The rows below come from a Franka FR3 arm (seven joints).
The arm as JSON. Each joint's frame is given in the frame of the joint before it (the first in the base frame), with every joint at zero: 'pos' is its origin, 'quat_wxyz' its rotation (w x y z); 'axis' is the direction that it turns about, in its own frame. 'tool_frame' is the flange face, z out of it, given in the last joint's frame.
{
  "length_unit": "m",
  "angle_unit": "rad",
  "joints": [
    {
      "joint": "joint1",
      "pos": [
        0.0,
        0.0,
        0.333
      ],
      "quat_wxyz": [
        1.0,
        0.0,
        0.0,
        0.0
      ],
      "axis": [
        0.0,
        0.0,
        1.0
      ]
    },
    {
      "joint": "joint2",
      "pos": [
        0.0,
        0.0,
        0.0
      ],
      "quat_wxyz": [
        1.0,
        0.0,
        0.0,
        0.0
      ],
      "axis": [
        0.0,
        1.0,
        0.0
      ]
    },
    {
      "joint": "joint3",
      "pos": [
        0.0,
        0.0,
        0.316
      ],
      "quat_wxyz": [
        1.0,
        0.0,
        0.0,
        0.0
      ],
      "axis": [
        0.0,
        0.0,
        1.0
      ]
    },
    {
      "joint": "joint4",
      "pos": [
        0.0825,
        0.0,
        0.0
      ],
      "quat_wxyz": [
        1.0,
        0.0,
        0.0,
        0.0
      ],
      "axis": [
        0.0,
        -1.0,
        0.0
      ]
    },
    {
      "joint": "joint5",
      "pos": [
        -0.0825,
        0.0,
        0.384
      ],
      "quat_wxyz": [
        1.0,
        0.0,
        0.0,
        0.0
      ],
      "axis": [
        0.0,
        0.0,
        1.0
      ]
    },
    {
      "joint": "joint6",
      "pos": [
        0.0,
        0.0,
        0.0
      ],
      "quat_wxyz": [
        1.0,
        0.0,
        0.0,
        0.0
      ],
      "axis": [
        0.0,
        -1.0,
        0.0
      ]
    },
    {
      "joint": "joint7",
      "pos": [
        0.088,
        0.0,
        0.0
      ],
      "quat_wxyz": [
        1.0,
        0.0,
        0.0,
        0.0
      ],
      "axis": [
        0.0,
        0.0,
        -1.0
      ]
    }
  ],
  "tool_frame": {
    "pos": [
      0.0,
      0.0,
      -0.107
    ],
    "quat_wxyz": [
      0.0,
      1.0,
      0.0,
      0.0
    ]
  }
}
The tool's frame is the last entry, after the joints.
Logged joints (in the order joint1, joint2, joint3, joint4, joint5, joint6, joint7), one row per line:
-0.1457 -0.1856 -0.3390 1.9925 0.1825 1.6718 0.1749
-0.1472 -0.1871 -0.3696 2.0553 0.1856 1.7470 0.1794
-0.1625 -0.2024 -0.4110 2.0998 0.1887 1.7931 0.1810
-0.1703 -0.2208 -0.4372 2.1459 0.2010 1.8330 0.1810
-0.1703 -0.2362 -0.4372 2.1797 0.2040 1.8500 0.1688
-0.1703 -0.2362 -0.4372 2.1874 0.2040 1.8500 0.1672
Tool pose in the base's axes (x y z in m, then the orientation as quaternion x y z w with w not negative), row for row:
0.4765 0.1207 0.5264 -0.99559 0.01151 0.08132 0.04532
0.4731 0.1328 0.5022 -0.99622 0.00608 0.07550 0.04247
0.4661 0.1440 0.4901 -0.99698 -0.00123 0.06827 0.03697
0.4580 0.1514 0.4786 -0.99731 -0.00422 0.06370 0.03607
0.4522 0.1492 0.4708 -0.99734 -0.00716 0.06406 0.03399
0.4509 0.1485 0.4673 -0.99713 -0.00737 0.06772 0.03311
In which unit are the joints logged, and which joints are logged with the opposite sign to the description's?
The joints are logged in radians. Opposite sign: joint3, joint4.
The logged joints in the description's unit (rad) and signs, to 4 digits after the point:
-0.1457 -0.1856 0.3390 -1.9925 0.1825 1.6718 0.1749
-0.1472 -0.1871 0.3696 -2.0553 0.1856 1.7470 0.1794
-0.1625 -0.2024 0.4110 -2.0998 0.1887 1.7931 0.1810
-0.1703 -0.2208 0.4372 -2.1459 0.2010 1.8330 0.1810
-0.1703 -0.2362 0.4372 -2.1797 0.2040 1.8500 0.1688
-0.1703 -0.2362 0.4372 -2.1874 0.2040 1.8500 0.1672

